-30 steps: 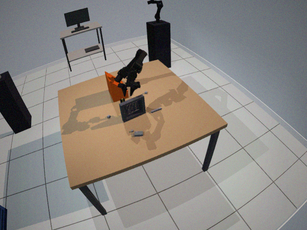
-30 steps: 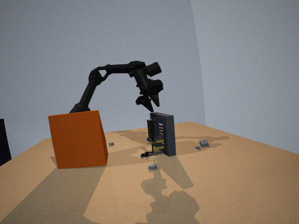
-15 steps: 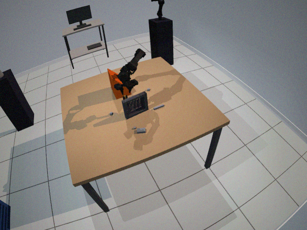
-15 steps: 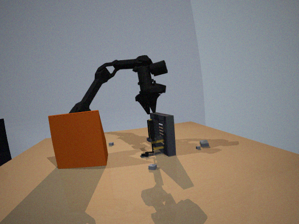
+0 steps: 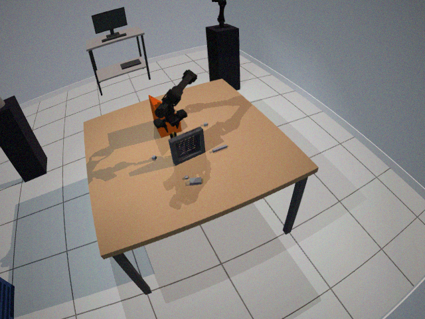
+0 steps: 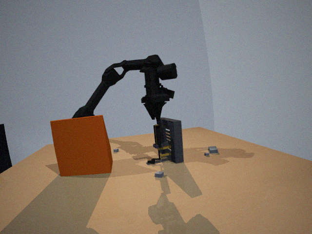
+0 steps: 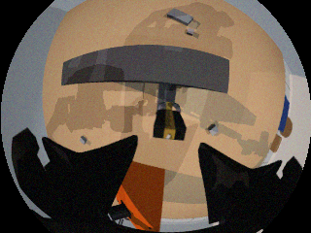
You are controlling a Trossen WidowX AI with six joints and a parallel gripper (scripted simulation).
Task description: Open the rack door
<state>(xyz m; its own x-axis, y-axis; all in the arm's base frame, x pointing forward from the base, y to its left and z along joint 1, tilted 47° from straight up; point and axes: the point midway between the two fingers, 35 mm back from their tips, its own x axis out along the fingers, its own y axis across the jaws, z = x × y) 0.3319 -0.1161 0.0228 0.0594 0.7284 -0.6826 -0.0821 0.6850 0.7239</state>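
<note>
Right now my gripper tip is 9 cm above the yellow handle and 1 cm past it. The rest, counted from my gripper tip: grey bar: 25 cm to the left, 18 cm below, 10 cm ahead.
</note>
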